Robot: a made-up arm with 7 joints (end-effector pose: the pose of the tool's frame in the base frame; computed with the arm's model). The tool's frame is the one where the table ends. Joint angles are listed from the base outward.
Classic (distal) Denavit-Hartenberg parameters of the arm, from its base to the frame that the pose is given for. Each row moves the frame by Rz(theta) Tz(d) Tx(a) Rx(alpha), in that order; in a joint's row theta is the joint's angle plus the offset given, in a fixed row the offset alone. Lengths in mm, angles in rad.
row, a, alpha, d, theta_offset
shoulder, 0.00, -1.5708, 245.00, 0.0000
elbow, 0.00, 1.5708, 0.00, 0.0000
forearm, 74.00, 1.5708, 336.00, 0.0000
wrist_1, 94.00, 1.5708, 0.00, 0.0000
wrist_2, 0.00, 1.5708, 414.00, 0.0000
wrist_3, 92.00, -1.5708, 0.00, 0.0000
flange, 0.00, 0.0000, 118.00, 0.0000
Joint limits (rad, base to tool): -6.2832..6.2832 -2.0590..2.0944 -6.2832..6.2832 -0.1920..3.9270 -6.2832..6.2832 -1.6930..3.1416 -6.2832..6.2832
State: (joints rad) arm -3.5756 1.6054 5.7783 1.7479 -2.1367 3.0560 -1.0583
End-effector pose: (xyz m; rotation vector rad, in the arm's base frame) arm -0.3754 0.4420 -0.0359 0.3845 -0.2333 0.6804
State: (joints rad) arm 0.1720 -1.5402 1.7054 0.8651 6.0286 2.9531 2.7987
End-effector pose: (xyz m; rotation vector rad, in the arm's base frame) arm -0.1710 0.2803 0.2359 -0.2766 -1.8162 2.1546
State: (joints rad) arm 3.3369 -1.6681 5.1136 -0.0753 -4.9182 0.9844 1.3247
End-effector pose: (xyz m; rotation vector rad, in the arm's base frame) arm -0.2282 0.0455 0.3545 0.8272 0.2860 -1.6637
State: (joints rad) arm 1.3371 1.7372 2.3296 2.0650 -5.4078 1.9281 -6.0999
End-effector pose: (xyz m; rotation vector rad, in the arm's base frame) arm -0.1206 0.6617 0.5549 0.8690 -0.7384 2.1527
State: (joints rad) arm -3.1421 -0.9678 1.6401 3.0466 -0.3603 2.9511 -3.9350
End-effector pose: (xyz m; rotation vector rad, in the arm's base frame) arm 0.5166 -0.1181 0.6391 -1.0713 -1.9181 0.7146
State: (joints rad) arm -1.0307 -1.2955 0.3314 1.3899 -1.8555 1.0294 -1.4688
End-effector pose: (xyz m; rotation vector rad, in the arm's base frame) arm 0.0529 0.2208 0.9354 0.6834 -0.1517 -1.3220
